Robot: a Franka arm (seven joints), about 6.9 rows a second.
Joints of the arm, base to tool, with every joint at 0 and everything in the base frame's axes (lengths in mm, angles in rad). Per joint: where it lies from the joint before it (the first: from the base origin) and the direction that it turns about. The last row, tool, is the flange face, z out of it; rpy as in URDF.
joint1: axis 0 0 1 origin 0.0 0.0 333.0
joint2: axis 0 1 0 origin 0.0 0.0 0.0
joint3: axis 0 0 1 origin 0.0 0.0 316.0
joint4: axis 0 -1 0 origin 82.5 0.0 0.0
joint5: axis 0 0 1 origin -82.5 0.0 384.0
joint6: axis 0 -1 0 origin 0.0 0.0 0.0
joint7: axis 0 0 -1 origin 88.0 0.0 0.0
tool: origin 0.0 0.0 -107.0 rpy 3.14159 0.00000 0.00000
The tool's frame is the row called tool.
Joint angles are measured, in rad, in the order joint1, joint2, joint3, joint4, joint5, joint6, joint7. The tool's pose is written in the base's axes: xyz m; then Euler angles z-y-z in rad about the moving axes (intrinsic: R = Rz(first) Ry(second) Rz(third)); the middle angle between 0 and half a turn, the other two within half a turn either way. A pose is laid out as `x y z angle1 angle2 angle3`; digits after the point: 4 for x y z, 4 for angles.
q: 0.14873, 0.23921, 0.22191, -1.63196, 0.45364, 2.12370, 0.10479
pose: 0.6116 0.2444 0.5129 1.3452 2.6136 -1.8575
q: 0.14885, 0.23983, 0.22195, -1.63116, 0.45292, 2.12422, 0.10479
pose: 0.6118 0.2445 0.5129 1.3437 2.6138 -1.8593
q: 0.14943, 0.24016, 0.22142, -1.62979, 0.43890, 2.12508, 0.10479
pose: 0.6122 0.2440 0.5132 1.3313 2.6239 -1.8779
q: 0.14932, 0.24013, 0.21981, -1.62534, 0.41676, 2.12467, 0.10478
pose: 0.6132 0.2422 0.5149 1.3073 2.6390 -1.9106
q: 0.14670, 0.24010, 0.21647, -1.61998, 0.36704, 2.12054, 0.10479
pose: 0.6153 0.2370 0.5162 1.2584 2.6759 -1.9767
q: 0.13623, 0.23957, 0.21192, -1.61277, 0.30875, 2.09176, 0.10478
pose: 0.6174 0.2261 0.5160 1.2274 2.7300 -2.0235
